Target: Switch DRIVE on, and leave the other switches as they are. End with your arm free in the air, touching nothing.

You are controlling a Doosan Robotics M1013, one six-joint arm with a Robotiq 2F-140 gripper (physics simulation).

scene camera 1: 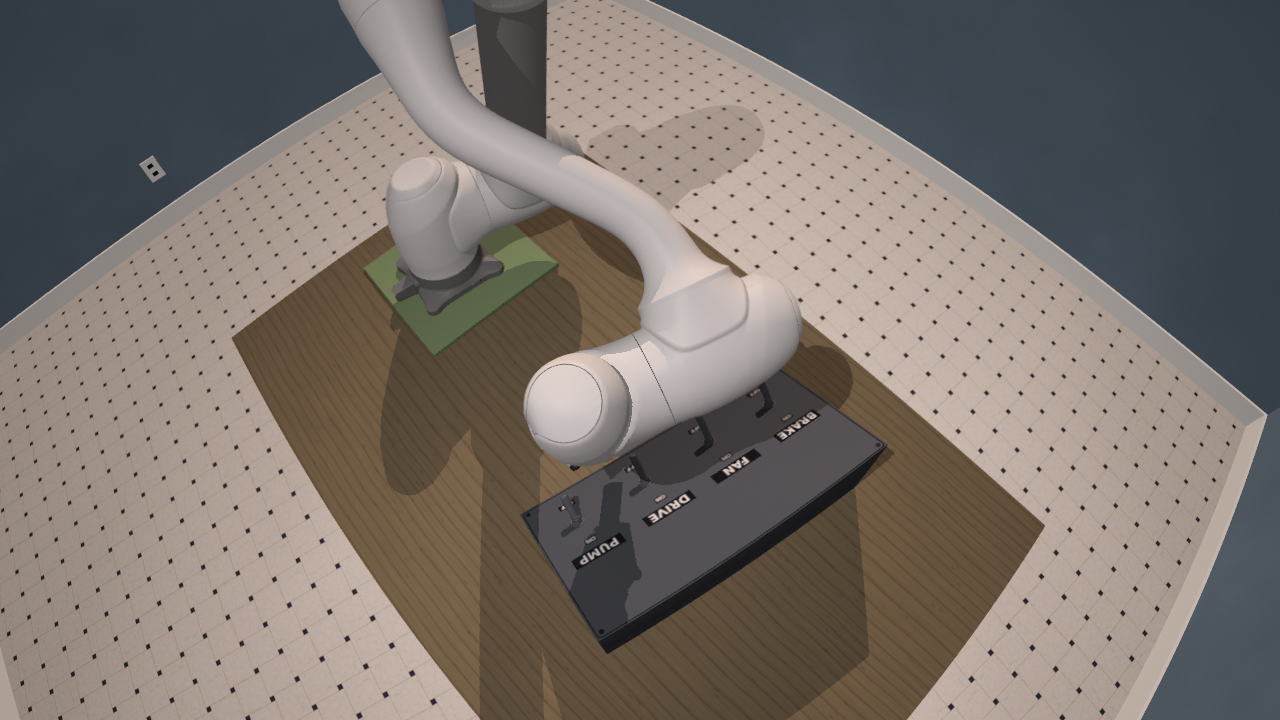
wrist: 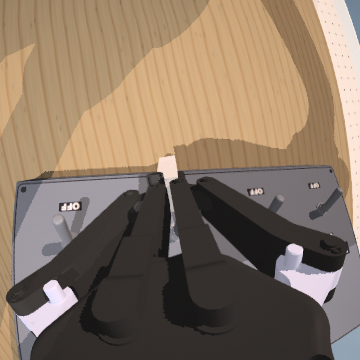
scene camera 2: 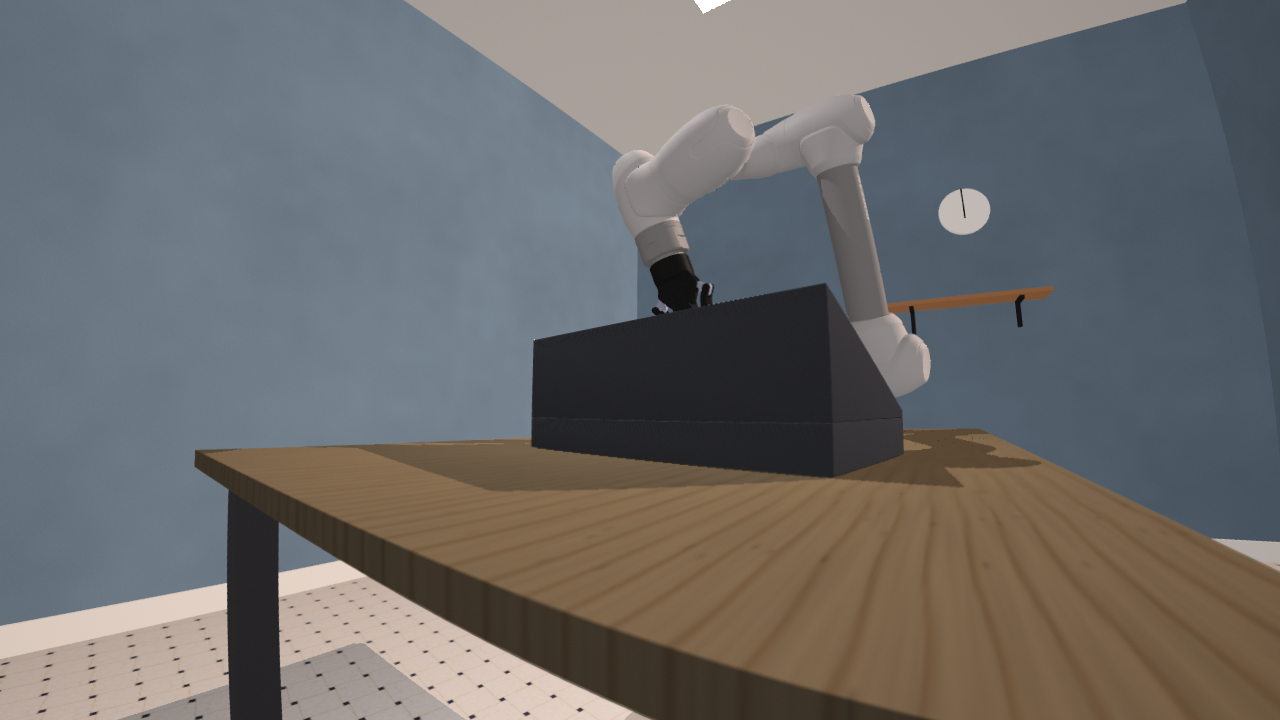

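Pixels of known places: gripper, between the fingertips: [wrist: 168, 168]; arm's base, origin of its link: [scene camera 1: 449, 268].
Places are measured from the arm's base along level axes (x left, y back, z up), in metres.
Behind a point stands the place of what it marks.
The dark switch box [scene camera 1: 733, 537] {x 0.039, y -0.804, z 0.160 m} [scene camera 2: 680, 380] {x 0.128, y -0.837, z 0.088 m} [wrist: 110, 192] {x -0.052, y -0.585, z 0.060 m} carries four levers. In scene view 1 the DRIVE lever [scene camera 1: 638, 471] {x 0.012, y -0.628, z 0.104 m} stands above its DRIVE label and looks tilted to the OFF side, like the PUMP lever [scene camera 1: 571, 512] {x -0.106, y -0.618, z 0.104 m} [wrist: 61, 226] {x -0.099, y -0.602, z 0.117 m}, FAN lever [scene camera 1: 705, 437] {x 0.129, y -0.646, z 0.097 m} [wrist: 276, 202] {x 0.132, y -0.623, z 0.117 m} and BRAKE lever [scene camera 1: 765, 400] {x 0.248, y -0.658, z 0.094 m} [wrist: 332, 199] {x 0.251, y -0.645, z 0.108 m}. My gripper [scene camera 2: 678, 291] [wrist: 168, 168] {x 0.012, y -0.566, z 0.104 m} is shut and empty, pointing down. In the wrist view its tips overlap the box's OFF-side edge at DRIVE; the fingers hide most of that lever. Contact cannot be told. The arm hides the gripper in scene view 1.
The box stands on the wooden table [scene camera 1: 948, 501] {x 0.419, y -0.993, z -0.009 m} [scene camera 2: 895, 555] {x 0.391, y -1.063, z -0.009 m}. The arm's base is on a green plate [scene camera 1: 465, 313] {x -0.030, y -0.128, z 0.001 m}. The arm's white wrist [scene camera 1: 572, 407] {x -0.091, y -0.681, z 0.526 m} hangs over the box's OFF-side edge. A wall shelf [scene camera 2: 971, 298] and clock [scene camera 2: 964, 211] are far behind.
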